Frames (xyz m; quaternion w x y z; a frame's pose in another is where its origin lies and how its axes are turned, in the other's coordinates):
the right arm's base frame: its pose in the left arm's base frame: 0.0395 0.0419 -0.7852 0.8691 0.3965 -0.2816 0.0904
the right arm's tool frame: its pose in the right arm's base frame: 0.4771 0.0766 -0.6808 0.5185 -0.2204 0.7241 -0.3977
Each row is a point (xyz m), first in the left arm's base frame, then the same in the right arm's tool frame.
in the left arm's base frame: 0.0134 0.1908 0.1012
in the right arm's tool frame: -1.0377 -0.4936 -0.3713
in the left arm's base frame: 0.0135 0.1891 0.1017
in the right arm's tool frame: -1.0381 -0.4952 -0.3708
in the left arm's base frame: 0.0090 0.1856 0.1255
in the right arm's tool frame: -1.0621 -0.4995 -0.3692
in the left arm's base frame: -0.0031 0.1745 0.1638
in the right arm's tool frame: -1.1017 -0.5126 -0.3702
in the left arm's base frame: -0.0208 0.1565 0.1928
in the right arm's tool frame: -1.1331 -0.5335 -0.3774
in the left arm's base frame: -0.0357 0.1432 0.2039
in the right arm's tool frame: -1.1466 -0.5494 -0.3867
